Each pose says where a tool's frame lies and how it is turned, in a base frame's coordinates. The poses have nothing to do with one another.
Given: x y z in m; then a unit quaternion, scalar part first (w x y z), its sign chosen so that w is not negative.
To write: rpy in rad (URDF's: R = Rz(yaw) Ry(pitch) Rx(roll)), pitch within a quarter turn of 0, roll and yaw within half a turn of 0; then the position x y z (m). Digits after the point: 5 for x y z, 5 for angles.
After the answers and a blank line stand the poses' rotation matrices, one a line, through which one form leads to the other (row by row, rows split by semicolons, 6 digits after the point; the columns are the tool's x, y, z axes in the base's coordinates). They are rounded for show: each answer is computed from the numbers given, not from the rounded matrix.
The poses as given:
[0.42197 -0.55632 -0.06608 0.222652 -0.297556 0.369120 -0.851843]
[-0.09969 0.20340 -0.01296 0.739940 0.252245 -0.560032 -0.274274]
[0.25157 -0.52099 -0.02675 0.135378 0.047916 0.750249 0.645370]
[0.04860 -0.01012 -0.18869 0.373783 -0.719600 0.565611 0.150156]
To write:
[-0.94484 -0.34965 -2.45025 0.42197 -0.55632 -0.06608]
[1.22460 -0.76206 -1.25848 -0.09969 0.20340 -0.01296]
[1.70284 0.14176 2.88981 0.25157 -0.52099 -0.02675]
[-2.64265 0.69311 -1.14880 0.04860 -0.01012 -0.18869]

-0.723773 0.159661 0.671313; -0.598997 -0.628353 -0.496362; 0.342572 -0.761368 0.550422
0.222276 0.123362 -0.967148; -0.688423 0.722293 -0.066088; 0.690411 0.680496 0.245474
-0.958754 -0.102840 0.264982; 0.246636 0.162403 0.955404; -0.141287 0.981351 -0.130340
0.315075 -0.926278 0.206727; -0.701775 -0.080741 0.707808; -0.638936 -0.368089 -0.675479

